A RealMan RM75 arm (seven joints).
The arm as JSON. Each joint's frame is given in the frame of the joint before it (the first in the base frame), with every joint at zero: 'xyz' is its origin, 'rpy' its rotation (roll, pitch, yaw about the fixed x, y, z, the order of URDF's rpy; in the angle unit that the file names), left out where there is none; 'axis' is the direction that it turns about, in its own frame. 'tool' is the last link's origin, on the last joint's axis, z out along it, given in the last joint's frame.
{
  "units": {
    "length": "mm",
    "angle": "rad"
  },
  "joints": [
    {
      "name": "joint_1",
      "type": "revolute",
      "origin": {
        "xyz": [
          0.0,
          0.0,
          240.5
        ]
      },
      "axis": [
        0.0,
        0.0,
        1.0
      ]
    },
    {
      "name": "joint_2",
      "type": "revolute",
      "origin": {
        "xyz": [
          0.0,
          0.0,
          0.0
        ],
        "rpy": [
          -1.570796,
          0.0,
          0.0
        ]
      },
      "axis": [
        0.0,
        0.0,
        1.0
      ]
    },
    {
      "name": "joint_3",
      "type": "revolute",
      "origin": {
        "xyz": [
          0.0,
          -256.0,
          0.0
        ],
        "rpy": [
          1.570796,
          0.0,
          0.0
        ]
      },
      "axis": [
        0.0,
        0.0,
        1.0
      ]
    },
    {
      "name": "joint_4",
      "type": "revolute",
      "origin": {
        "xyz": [
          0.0,
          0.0,
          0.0
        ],
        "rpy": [
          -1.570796,
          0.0,
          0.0
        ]
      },
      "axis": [
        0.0,
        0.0,
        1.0
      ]
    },
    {
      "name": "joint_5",
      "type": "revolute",
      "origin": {
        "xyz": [
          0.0,
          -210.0,
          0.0
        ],
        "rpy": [
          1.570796,
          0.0,
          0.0
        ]
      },
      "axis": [
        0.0,
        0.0,
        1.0
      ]
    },
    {
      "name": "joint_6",
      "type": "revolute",
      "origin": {
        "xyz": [
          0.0,
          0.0,
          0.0
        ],
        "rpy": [
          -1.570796,
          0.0,
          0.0
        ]
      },
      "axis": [
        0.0,
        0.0,
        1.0
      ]
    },
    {
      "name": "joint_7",
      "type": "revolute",
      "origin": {
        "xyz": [
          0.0,
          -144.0,
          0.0
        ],
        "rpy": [
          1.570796,
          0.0,
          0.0
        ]
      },
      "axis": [
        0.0,
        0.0,
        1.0
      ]
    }
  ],
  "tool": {
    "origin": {
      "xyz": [
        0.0,
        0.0,
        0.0
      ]
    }
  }
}
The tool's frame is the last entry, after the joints.
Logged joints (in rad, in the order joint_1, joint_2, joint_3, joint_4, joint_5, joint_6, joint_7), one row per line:
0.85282, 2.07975, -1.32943, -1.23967, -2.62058, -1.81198, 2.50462
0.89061, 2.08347, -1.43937, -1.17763, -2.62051, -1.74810, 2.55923
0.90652, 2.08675, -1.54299, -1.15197, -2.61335, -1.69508, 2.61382
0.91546, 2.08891, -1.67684, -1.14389, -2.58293, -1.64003, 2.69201
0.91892, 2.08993, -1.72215, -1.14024, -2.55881, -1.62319, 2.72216
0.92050, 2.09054, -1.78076, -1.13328, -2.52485, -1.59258, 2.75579
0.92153, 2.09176, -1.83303, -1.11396, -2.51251, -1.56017, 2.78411
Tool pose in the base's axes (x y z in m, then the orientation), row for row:
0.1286, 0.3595, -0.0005, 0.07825, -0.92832, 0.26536, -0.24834
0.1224, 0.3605, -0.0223, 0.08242, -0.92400, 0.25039, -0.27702
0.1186, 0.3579, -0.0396, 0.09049, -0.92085, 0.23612, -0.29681
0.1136, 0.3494, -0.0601, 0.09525, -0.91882, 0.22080, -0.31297
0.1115, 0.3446, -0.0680, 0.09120, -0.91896, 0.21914, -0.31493
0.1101, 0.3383, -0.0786, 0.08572, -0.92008, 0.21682, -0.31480
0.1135, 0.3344, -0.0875, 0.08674, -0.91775, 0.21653, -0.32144
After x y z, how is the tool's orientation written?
As a quaternion, w x y z.
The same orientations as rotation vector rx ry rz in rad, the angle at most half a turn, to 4 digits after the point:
-2.7795, 0.7945, -0.7436
-2.7597, 0.7478, -0.8274
-2.7373, 0.7019, -0.8823
-2.7236, 0.6545, -0.9277
-2.7305, 0.6511, -0.9358
-2.7427, 0.6463, -0.9384
-2.7341, 0.6451, -0.9576

